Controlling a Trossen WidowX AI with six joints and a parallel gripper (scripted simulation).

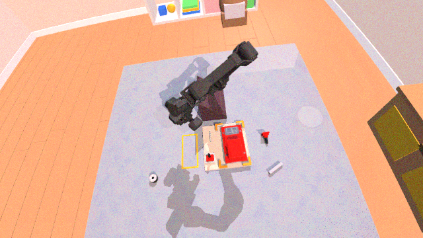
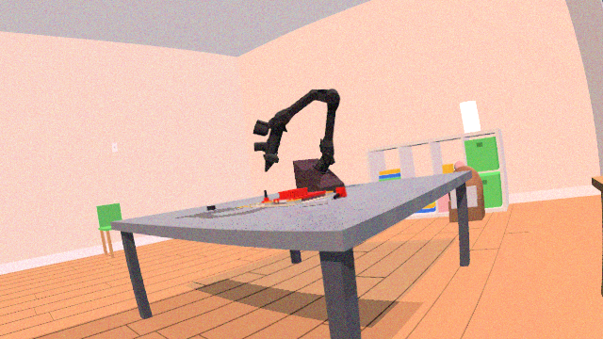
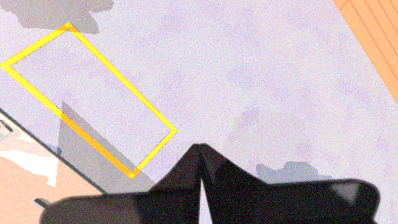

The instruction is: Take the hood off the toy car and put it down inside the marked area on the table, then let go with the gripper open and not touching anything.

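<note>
The hood is 250 mm to the left of my gripper tip, 120 mm ahead of it and 100 mm below it. Also, from my gripper tip: small wheel 220 mm ahead, 160 mm to the right, 130 mm below.
</note>
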